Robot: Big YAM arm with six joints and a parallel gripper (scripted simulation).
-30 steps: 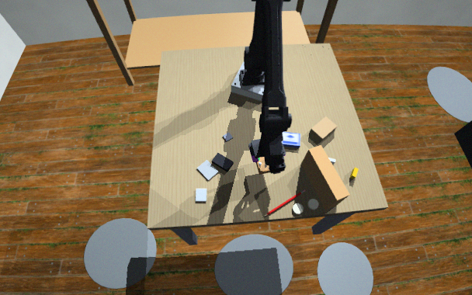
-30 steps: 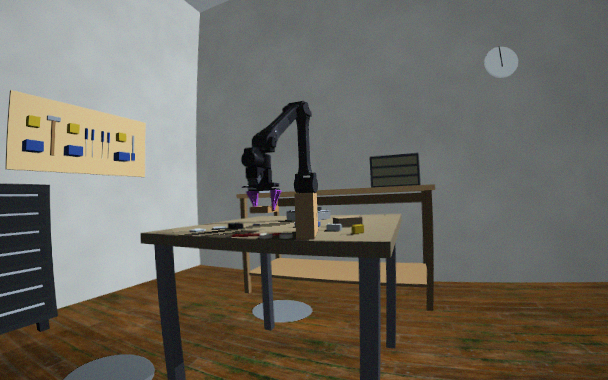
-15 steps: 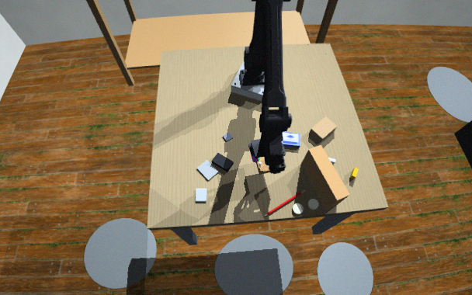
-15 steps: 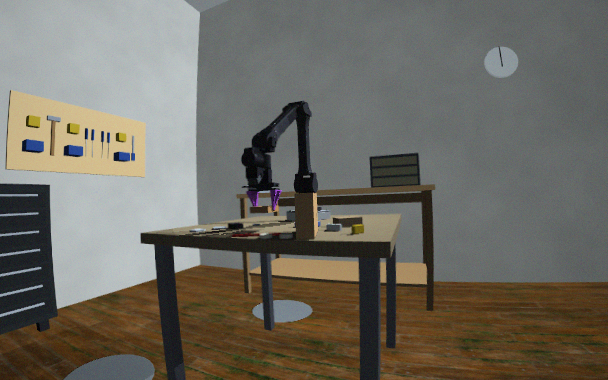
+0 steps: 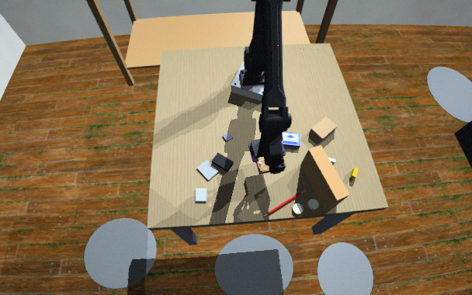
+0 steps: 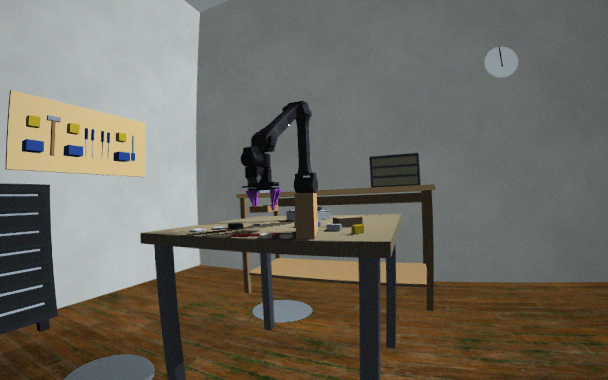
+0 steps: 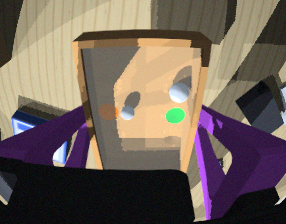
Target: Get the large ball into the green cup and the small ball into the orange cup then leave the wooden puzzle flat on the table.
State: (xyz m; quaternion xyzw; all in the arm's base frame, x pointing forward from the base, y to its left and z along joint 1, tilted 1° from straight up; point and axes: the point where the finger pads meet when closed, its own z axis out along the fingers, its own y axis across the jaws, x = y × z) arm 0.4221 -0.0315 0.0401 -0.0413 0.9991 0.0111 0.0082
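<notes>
The wooden puzzle lies 1 cm below my hand. Also, from my hand: tall wooden block: 10 cm ahead, 20 cm to the left, 2 cm below; yellow block: 8 cm ahead, 35 cm to the left, 7 cm below; black box: 4 cm behind, 15 cm to the right, 7 cm below.
</notes>
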